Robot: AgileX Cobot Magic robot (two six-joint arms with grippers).
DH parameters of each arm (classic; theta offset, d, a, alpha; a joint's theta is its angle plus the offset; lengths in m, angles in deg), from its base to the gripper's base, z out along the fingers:
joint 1: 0 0.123 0 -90
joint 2: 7.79 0 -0.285 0
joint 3: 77.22 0 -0.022 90
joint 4: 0 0.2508 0 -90
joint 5: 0 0 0.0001 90
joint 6: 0 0.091 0 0
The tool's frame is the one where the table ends.
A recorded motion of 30 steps. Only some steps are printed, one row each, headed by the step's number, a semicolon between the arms.
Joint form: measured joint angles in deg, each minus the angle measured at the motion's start. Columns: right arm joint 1, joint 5, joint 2, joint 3, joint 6, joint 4; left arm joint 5, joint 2, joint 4, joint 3, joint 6, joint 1.
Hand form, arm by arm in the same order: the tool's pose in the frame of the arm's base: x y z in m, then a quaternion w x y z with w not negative. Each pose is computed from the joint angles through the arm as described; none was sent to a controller.
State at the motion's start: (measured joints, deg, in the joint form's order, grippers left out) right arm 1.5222 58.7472 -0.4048 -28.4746 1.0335 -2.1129; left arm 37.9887 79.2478 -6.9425 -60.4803 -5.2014 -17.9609
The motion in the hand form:
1: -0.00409 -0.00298 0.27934 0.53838 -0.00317 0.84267 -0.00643; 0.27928 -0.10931 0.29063 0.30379 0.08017 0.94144 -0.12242
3: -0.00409 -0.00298 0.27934 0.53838 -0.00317 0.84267 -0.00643; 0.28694 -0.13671 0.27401 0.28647 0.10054 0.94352 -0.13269
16: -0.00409 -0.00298 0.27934 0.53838 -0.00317 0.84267 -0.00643; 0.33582 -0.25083 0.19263 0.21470 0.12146 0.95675 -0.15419
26: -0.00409 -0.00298 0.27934 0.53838 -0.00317 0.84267 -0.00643; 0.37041 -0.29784 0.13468 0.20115 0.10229 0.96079 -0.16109
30: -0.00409 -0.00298 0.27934 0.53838 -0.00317 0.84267 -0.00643; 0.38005 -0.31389 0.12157 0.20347 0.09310 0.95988 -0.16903
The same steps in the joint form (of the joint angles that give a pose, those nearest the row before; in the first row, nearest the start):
1: 0.00 0.00 0.00 0.00 0.00 0.00; -1.33 2.24 0.00 -0.52 -1.03 -2.16
3: 0.00 0.00 0.00 0.00 0.00 0.00; -3.31 6.84 0.00 -1.72 -2.57 -6.38
16: 0.00 0.00 0.00 0.00 0.00 0.00; -6.52 32.79 0.18 -18.34 -11.50 -18.03
26: 0.00 0.00 0.00 0.00 0.00 0.00; -8.20 48.50 0.33 -31.61 -15.95 -20.21
30: 0.00 0.00 0.00 0.00 0.00 0.00; -8.29 53.02 0.46 -36.86 -17.92 -21.00

